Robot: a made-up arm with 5 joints. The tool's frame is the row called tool.
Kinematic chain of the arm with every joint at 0, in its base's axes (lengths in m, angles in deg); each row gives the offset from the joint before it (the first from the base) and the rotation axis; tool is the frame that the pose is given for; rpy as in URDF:
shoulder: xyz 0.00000 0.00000 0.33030 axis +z
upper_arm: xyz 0.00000 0.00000 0.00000 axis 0 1 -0.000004
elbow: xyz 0.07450 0.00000 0.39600 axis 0 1 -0.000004
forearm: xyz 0.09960 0.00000 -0.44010 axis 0 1 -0.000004
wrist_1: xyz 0.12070 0.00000 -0.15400 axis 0 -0.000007 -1
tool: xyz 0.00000 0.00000 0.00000 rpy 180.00 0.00 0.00
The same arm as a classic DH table. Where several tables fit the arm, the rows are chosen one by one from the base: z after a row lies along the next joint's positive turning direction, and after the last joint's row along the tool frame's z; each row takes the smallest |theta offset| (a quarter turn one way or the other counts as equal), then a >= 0, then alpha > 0; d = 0 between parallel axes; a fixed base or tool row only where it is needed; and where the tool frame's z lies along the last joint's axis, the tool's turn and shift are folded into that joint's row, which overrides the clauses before.
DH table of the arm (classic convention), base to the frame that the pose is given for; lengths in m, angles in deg. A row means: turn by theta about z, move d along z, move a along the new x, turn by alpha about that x. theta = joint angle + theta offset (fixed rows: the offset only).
shoulder: theta0 0.00; d 0.3303; a 0.0000; alpha -90.00
upper_arm: theta0 -79.35; d 0.0000; a 0.4029; alpha 0.00
elbow: theta0 -23.41; d 0.0000; a -0.4512; alpha 0.00
forearm: theta0 -77.25; d 0.0000; a -0.1207; alpha 90.00
wrist_1: theta0 180.00; d 0.1540; a 0.0000; alpha 0.00

